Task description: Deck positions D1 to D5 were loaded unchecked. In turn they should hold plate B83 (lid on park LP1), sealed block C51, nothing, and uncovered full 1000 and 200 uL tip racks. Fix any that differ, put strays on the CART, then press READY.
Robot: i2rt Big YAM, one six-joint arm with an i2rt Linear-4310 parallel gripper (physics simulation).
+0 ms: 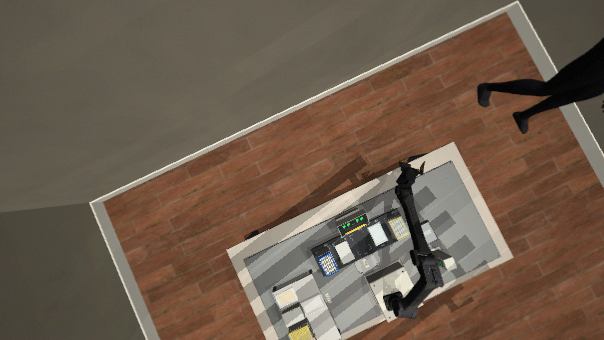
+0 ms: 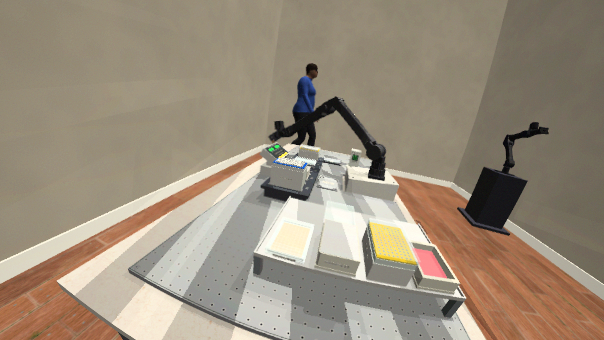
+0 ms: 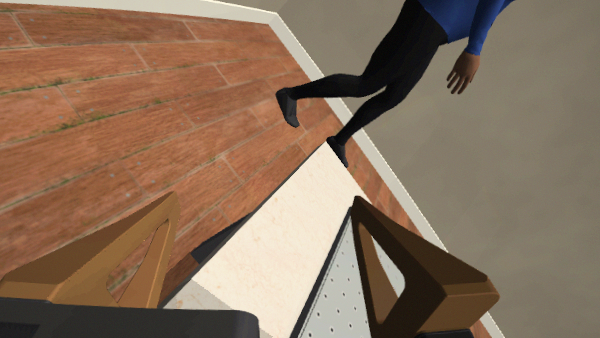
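Pixels of known places: gripper, between the fingertips: point(image 1: 416, 159) point(image 3: 267, 202); arm's base, origin of its link: point(image 1: 393, 300) point(image 2: 376, 176).
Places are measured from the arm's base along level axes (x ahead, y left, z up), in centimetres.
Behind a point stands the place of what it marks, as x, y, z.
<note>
My gripper point(image 1: 413, 163) {82.2, -38.9, 3.1} point(image 2: 273, 136) {82.2, -38.9, 3.1} point(image 3: 267, 202) {82.2, -38.9, 3.1} is open and empty, high over the table's far edge, beyond the console. The dark deck point(image 1: 359, 243) {38.9, 10.1, -2.7} point(image 2: 281, 193) {35.3, 39.4, -4.9} bears a blue-topped tip rack point(image 1: 328, 264) {35.9, 33.5, 7.0} point(image 2: 290, 173) {33.4, 37.6, 3.6} at one end, then a white block or plate point(image 1: 344, 252) {37.8, 21.7, 1.4}, a bare position, a white plate point(image 1: 378, 234) {41.4, -3.3, -1.9} and a pale yellow rack point(image 1: 398, 228) {44.0, -14.5, 4.3} at the other end. Their labels are unreadable. A console point(image 1: 352, 223) {55.0, 12.2, 5.1} point(image 2: 273, 150) {53.8, 15.5, 4.7} with green lights stands behind the deck. A clear item point(image 1: 367, 264) {22.2, 8.1, -7.1} point(image 2: 327, 183) {23.3, 11.2, -6.7} lies between deck and arm base.
A raised white shelf point(image 1: 327, 326) {-5.6, 45.1, -1.9} bears a cream plate point(image 1: 286, 297) {19.9, 65.2, -0.3} point(image 2: 291, 239) {19.1, 66.9, -0.3}, a grey block point(image 2: 339, 248) {8.4, 67.3, 2.3}, a yellow tip rack point(image 1: 301, 333) {0.1, 60.8, 5.2} point(image 2: 391, 243) {-1.5, 64.3, 5.1}, a clear lid point(image 2: 340, 212) {11.1, 49.6, 0.6} and a pink-floored bin point(image 2: 431, 263) {-13.8, 59.2, -0.5}. A small display device point(image 1: 447, 263) {16.0, -36.6, 5.1} point(image 2: 355, 155) {14.9, -34.4, 1.2} stands beyond the arm base.
</note>
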